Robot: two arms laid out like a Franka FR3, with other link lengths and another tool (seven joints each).
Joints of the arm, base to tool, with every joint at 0 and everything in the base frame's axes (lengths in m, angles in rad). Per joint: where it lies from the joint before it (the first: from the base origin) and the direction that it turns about. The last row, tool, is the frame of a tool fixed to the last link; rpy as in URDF.
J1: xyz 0.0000 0.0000 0.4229 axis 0 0 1
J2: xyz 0.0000 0.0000 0.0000 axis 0 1 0
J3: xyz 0.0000 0.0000 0.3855 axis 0 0 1
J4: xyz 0.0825 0.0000 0.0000 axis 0 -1 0
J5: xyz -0.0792 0.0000 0.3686 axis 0 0 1
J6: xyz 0.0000 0.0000 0.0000 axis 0 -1 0
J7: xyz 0.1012 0.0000 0.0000 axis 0 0 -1
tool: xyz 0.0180 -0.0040 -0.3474 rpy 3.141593 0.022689 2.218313
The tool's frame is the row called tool.
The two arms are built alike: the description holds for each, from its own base.
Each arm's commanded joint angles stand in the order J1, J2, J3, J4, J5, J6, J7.
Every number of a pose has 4 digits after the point.
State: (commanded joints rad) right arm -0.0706 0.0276 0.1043 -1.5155 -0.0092 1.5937 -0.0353; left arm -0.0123 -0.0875 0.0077 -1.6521 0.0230 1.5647 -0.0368
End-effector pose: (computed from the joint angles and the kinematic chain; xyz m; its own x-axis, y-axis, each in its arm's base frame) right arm 0.5960 0.0132 0.5545 -0.6544 0.7538 -0.0596 0.7533 0.6567 0.0354; left arm 0.5360 0.0023 0.5482 -0.6285 0.7778 -0.0054 0.7777 0.6285 0.0142
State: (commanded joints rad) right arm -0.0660 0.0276 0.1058 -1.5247 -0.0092 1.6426 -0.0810; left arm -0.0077 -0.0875 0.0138 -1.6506 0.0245 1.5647 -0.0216
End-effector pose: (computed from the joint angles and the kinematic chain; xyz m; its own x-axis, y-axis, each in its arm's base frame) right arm 0.6102 0.0182 0.5569 -0.6898 0.7187 -0.0874 0.7162 0.6951 0.0632; left arm 0.5363 0.0083 0.5490 -0.6250 0.7806 -0.0054 0.7805 0.6250 0.0157
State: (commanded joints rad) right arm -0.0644 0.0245 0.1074 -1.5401 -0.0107 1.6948 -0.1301; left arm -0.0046 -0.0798 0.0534 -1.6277 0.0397 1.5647 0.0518
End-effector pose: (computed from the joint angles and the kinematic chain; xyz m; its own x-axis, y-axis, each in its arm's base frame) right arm 0.6233 0.0213 0.5589 -0.7224 0.6811 -0.1194 0.6758 0.7320 0.0869; left arm 0.5419 0.0358 0.5560 -0.6008 0.7994 -0.0027 0.7989 0.6006 0.0337
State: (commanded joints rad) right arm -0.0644 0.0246 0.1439 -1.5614 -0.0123 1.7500 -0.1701; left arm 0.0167 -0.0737 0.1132 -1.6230 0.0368 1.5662 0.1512
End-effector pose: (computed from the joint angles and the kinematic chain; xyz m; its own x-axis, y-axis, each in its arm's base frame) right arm 0.6348 0.0452 0.5568 -0.7678 0.6234 -0.1476 0.6145 0.7818 0.1054; left arm 0.5395 0.0776 0.5549 -0.5859 0.8103 -0.0055 0.8099 0.5858 0.0280
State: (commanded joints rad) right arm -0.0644 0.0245 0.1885 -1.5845 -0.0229 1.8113 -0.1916; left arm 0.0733 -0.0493 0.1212 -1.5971 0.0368 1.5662 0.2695
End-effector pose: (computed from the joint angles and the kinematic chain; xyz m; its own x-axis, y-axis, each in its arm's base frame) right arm 0.6462 0.0723 0.5554 -0.8012 0.5693 -0.1842 0.5564 0.8221 0.1209; left arm 0.5426 0.1118 0.5542 -0.5418 0.8405 -0.0007 0.8402 0.5416 0.0281
